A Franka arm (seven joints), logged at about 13 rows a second.
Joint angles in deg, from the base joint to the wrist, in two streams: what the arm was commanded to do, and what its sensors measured. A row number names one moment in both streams.
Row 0, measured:
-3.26 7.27 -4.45 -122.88 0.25 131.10 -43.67
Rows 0 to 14, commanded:
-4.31 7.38 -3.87 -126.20 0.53 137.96 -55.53
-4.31 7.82 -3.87 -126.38 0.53 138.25 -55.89
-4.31 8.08 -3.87 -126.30 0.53 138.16 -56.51
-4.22 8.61 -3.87 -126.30 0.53 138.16 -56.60
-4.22 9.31 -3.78 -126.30 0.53 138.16 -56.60
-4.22 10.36 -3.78 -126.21 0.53 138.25 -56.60
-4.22 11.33 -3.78 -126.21 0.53 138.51 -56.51
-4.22 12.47 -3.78 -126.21 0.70 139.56 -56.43
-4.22 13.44 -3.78 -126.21 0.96 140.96 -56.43
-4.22 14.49 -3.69 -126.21 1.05 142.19 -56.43
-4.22 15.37 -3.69 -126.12 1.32 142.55 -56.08
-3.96 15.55 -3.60 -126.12 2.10 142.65 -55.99
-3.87 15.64 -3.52 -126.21 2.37 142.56 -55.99
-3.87 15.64 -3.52 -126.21 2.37 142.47 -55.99
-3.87 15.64 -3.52 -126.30 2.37 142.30 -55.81
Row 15, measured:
-3.64 15.87 -3.88 -126.19 1.01 141.84 -55.13
